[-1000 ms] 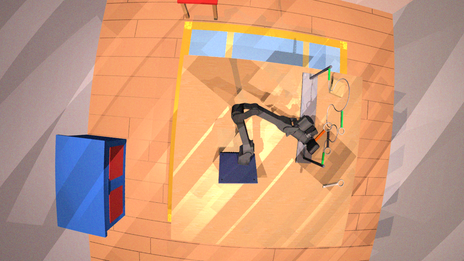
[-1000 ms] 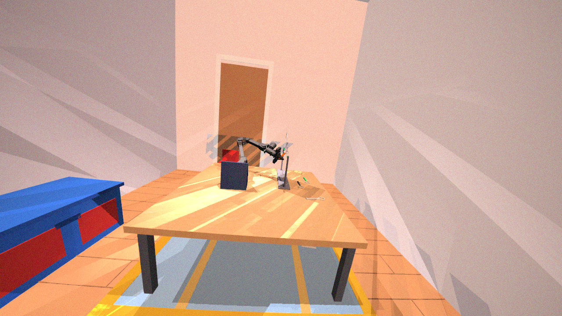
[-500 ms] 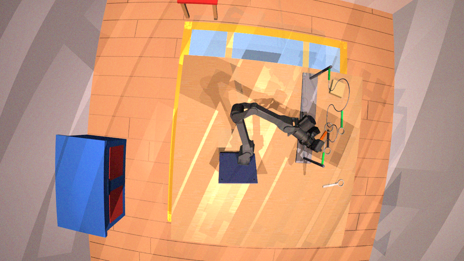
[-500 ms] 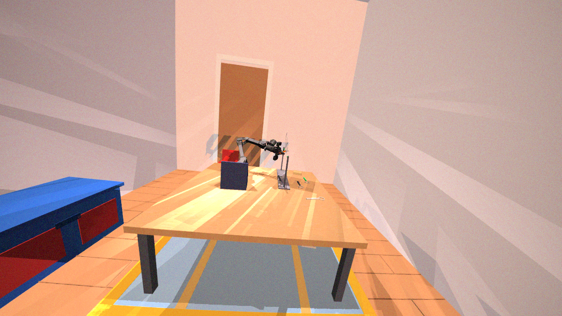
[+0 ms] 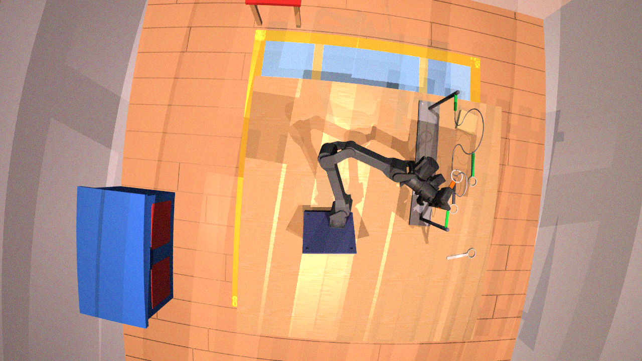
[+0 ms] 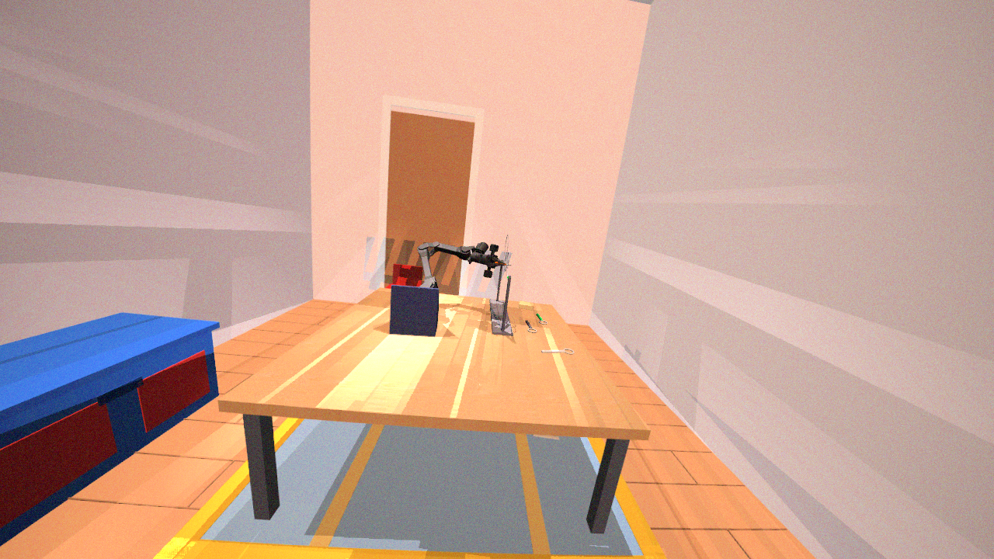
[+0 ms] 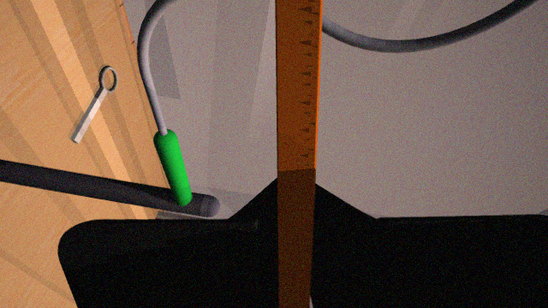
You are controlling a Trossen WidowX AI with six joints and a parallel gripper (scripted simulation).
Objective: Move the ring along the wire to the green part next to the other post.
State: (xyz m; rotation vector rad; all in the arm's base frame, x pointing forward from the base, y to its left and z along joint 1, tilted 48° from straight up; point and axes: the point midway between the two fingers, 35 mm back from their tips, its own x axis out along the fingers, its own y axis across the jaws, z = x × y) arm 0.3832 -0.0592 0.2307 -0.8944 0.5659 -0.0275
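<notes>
The orange-handled ring lies 9 cm to the left of my gripper tip and 1 cm below it. Also, from my gripper tip: white-handled ring 30 cm ahead, 26 cm to the right, 35 cm below; dark-handled ring 20 cm ahead, 2 cm to the left, 35 cm below; green-handled ring 29 cm ahead, 17 cm to the left, 35 cm below.
</notes>
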